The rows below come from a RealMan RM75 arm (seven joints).
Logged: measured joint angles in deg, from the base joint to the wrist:
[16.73, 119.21, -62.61, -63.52, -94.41, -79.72, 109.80]
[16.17, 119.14, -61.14, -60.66, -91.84, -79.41, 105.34]
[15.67, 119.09, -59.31, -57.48, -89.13, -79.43, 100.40]
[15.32, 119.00, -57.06, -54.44, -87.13, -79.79, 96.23]
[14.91, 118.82, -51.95, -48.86, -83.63, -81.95, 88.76]
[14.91, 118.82, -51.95, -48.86, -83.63, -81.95, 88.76]
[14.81, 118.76, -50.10, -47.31, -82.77, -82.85, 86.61]
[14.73, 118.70, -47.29, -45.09, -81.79, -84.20, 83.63]
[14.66, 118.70, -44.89, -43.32, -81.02, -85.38, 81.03]
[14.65, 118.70, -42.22, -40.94, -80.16, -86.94, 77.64]
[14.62, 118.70, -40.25, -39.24, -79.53, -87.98, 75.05]
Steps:
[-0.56, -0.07, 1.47, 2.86, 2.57, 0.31, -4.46]
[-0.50, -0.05, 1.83, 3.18, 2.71, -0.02, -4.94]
[-0.35, -0.09, 2.25, 3.04, 2.00, -0.36, -4.17]
[-0.41, -0.18, 5.11, 5.58, 3.50, -2.16, -7.47]
[0.00, 0.00, 0.00, 0.00, 0.00, 0.00, 0.00]
[-0.10, -0.06, 1.85, 1.55, 0.86, -0.90, -2.15]
[-0.08, -0.06, 2.81, 2.22, 0.98, -1.35, -2.98]
[-0.07, 0.00, 2.40, 1.77, 0.77, -1.18, -2.60]
[-0.01, 0.00, 2.67, 2.38, 0.86, -1.56, -3.39]
[-0.03, 0.00, 1.97, 1.70, 0.63, -1.04, -2.59]

